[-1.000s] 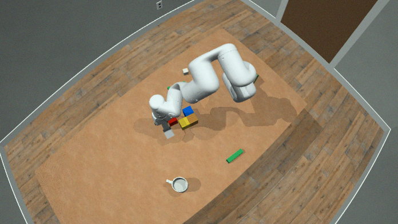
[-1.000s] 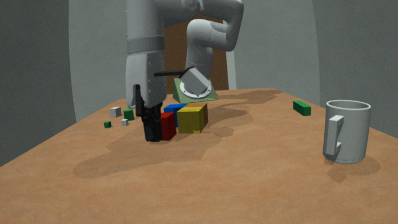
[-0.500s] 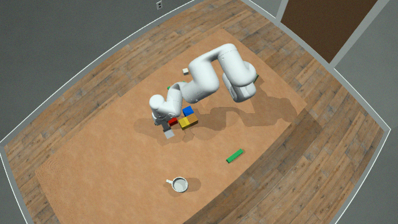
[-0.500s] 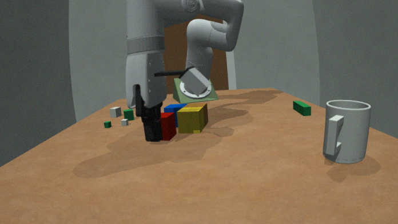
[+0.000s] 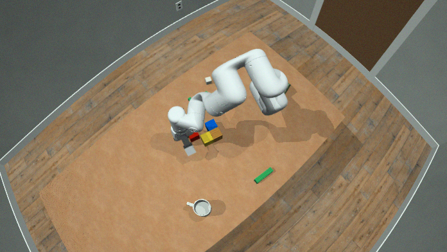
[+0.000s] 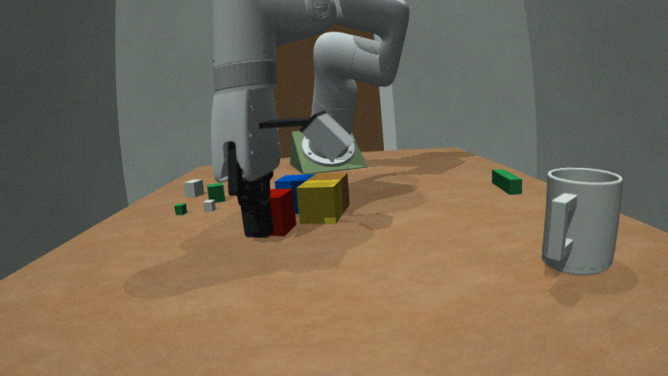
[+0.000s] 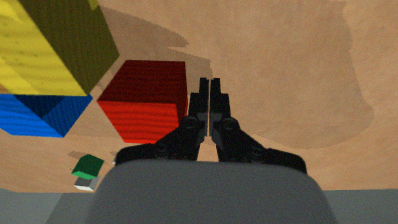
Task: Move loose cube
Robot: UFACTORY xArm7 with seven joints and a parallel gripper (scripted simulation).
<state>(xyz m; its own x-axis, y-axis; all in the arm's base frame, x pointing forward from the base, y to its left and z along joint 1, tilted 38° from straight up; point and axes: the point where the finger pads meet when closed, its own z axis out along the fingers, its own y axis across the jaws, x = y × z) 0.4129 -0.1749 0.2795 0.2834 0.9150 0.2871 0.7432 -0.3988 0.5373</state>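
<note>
My gripper is now 80 mm to the right of the yellow cube and 70 mm past it. From my hand the other things lie so: orange cube (120 mm behind, 100 mm to the left); red cube (40 mm behind, 20 mm to the left); blue cube (130 mm behind, 60 mm to the left).
</note>
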